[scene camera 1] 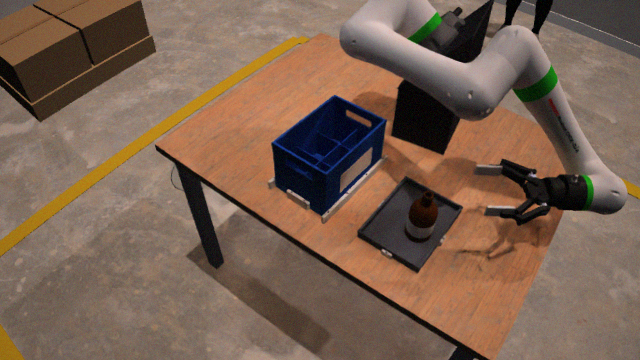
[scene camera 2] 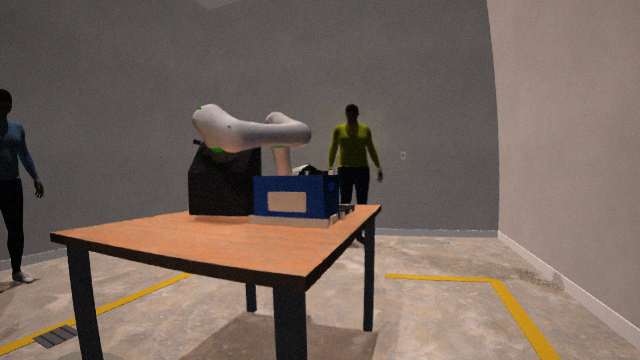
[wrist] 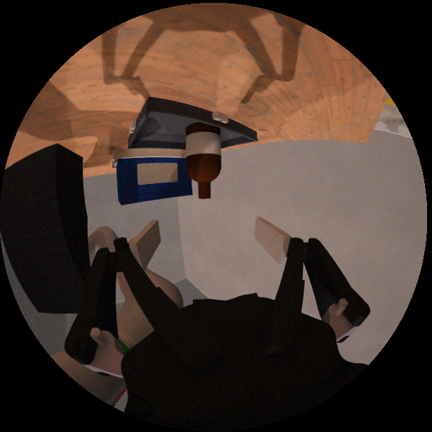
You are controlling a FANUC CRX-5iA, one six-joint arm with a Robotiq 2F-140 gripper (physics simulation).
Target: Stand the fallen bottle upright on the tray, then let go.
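Frame: origin at the arm's base, x up, y back, z right, level; centimetres.
Where they show: gripper, fingertip midpoint: (scene camera 1: 480,189) (scene camera 2: 320,173); arm's base at its link origin: (scene camera 1: 439,47) (scene camera 2: 226,151).
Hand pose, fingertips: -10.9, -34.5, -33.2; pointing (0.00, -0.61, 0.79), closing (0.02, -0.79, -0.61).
Observation:
Each offset is from my fingertips to the top centre of the thing, as dx, dy, dz. "*": to the spot under its first point. Level surfaces: height alone.
A brown bottle @(-2.5, -7.9, +10.0) (scene camera 1: 422,218) (wrist: 203,165) with a pale label stands upright on the dark tray @(* -18.0, -10.7, +20.0) (scene camera 1: 382,219) (wrist: 165,134), neck up, in the right part of the tray in scene camera 1. The wrist view shows the scene upside down, with the bottle's neck pointing down in the picture. My gripper (scene camera 1: 490,190) (wrist: 207,229) is open, its fingers wide apart with nothing between them. It is above the table to the right of the tray in scene camera 1, apart from the bottle. In scene camera 2 the bottle is hidden behind the crate.
A blue crate @(-1.0, -6.8, +42.0) (scene camera 1: 327,187) (scene camera 2: 288,184) (wrist: 127,192) with compartments stands beside the tray, between pale rails. The black robot pedestal (scene camera 1: 425,120) (scene camera 2: 220,192) (wrist: 37,225) stands behind them on the wooden table @(dx -18.5) (scene camera 1: 240,125) (scene camera 2: 200,245). Cardboard boxes (scene camera 1: 55,65) stand on the floor.

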